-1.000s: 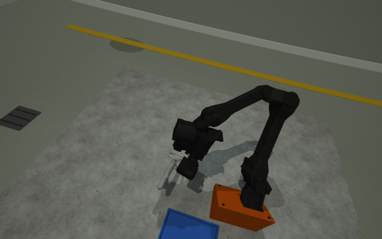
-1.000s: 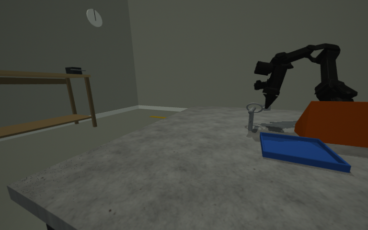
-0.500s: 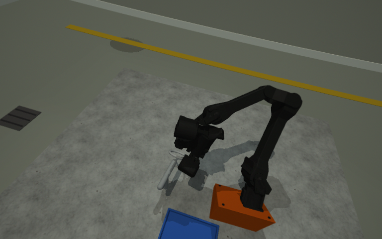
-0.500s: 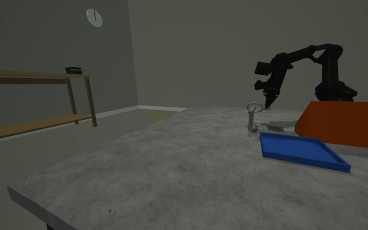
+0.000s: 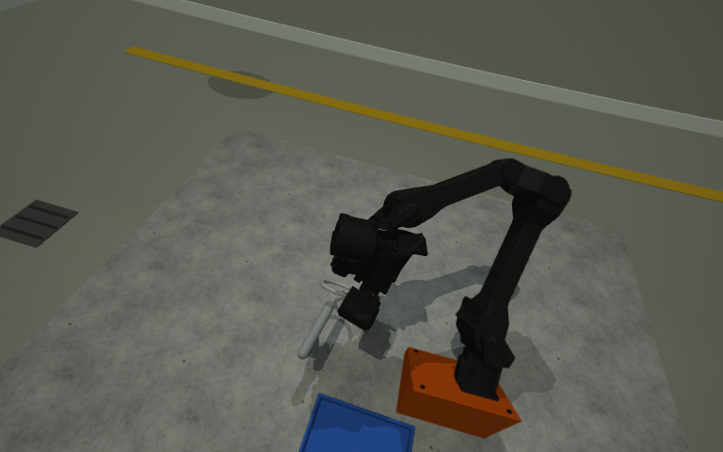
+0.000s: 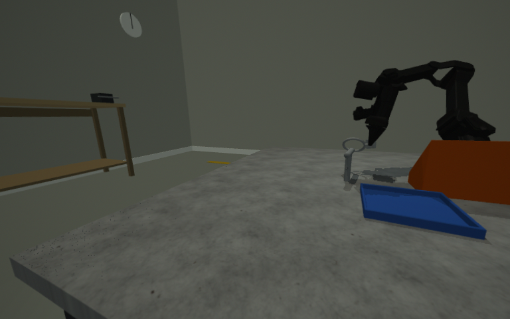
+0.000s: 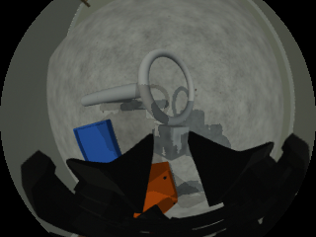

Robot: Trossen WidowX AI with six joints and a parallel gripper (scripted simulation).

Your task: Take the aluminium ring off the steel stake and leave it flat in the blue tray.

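Right now the blue tray is 26 cm to the left of my gripper tip, 11 cm below it and 5 cm behind it. Round my gripper tip: aluminium ring (4 cm ahead, 1 cm to the right).
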